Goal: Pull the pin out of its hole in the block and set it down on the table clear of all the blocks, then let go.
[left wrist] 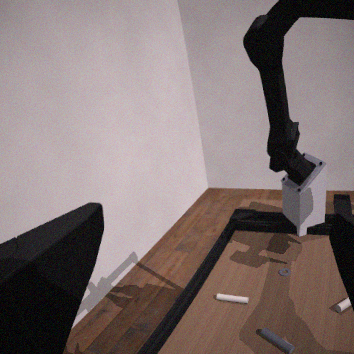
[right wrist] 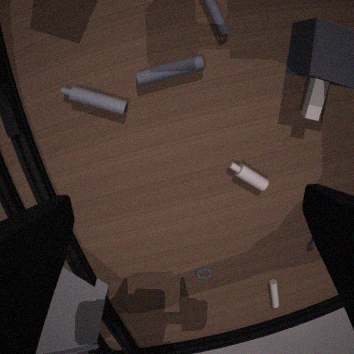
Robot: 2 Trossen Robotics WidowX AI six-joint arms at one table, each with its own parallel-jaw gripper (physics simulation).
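Places are measured from the left arm's base along level axes (x left, y ahead, z down), in millimetres.
Pixels of known places: left gripper, fingertip midpoint: (left wrist: 223, 222); right gripper, fingertip midpoint: (right wrist: 189, 203); right arm's base, origin of the base link: (left wrist: 301, 171).
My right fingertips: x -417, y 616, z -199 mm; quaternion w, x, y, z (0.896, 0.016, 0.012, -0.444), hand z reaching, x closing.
For each thing: its top centre in the pictures, then the offset to it from my right fingertips. "spot": a spot on its surface instead.
- dark blue-grey block, middle of its top: (right wrist: 337, 53) dx +54, dy -175, dz +179 mm
- ring, middle of its top: (right wrist: 203, 273) (left wrist: 284, 271) dx +212, dy +114, dz +236 mm
- small white cylinder, middle of its top: (right wrist: 275, 296) (left wrist: 231, 295) dx +331, dy +58, dz +227 mm
- white stepped peg, middle of its top: (right wrist: 249, 177) (left wrist: 348, 298) dx +123, dy -19, dz +223 mm
- grey stepped peg, middle of its top: (right wrist: 90, 99) dx -62, dy +58, dz +223 mm
- black rim, surface spot: (left wrist: 192, 287) spot: dx +404, dy +89, dz +219 mm
A dark blue-grey block (right wrist: 327, 52) is at the upper right of the right wrist view, cut off by the frame edge. A pale, square-sided pin (right wrist: 315, 100) sticks out of its near side; its inner end is hidden. My right gripper (right wrist: 189, 203) is open above the table, with no object between its fingers; the block and pin lie beyond its right finger. My left gripper (left wrist: 223, 222) is open, its fingers at the two sides of the left wrist view. The block does not show in the left wrist view.
Loose on the table are a ring (left wrist: 284, 272) (right wrist: 203, 273), a small white cylinder (left wrist: 232, 299) (right wrist: 274, 294), a white stepped peg (right wrist: 251, 178), grey cylinders (right wrist: 170, 70) (left wrist: 276, 340) and a grey stepped peg (right wrist: 97, 100). A black rim (left wrist: 192, 287) borders the table. The other arm (left wrist: 277, 100) stands over a pale box (left wrist: 316, 205).
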